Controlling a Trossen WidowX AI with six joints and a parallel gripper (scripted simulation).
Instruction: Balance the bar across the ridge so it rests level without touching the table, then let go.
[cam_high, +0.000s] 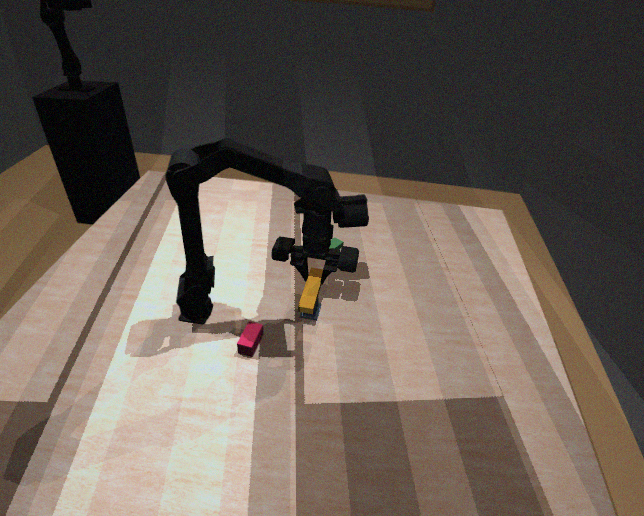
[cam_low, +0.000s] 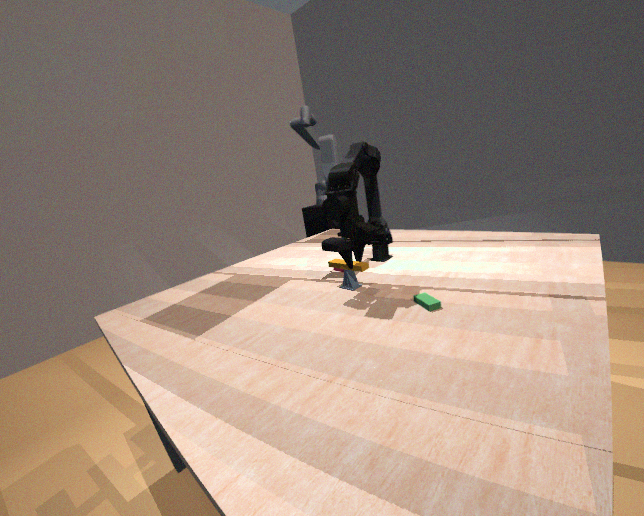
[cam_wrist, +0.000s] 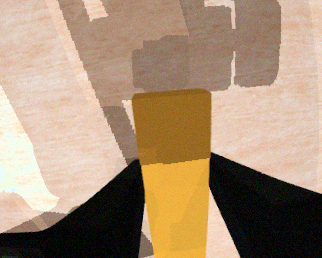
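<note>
Now: the bar 30 mm to the right of my gripper tip. From my gripper tip the other things lie so: green block (220 mm to the left, 60 mm below, 20 mm ahead); magenta block (150 mm to the right, 120 mm behind, 50 mm below).
</note>
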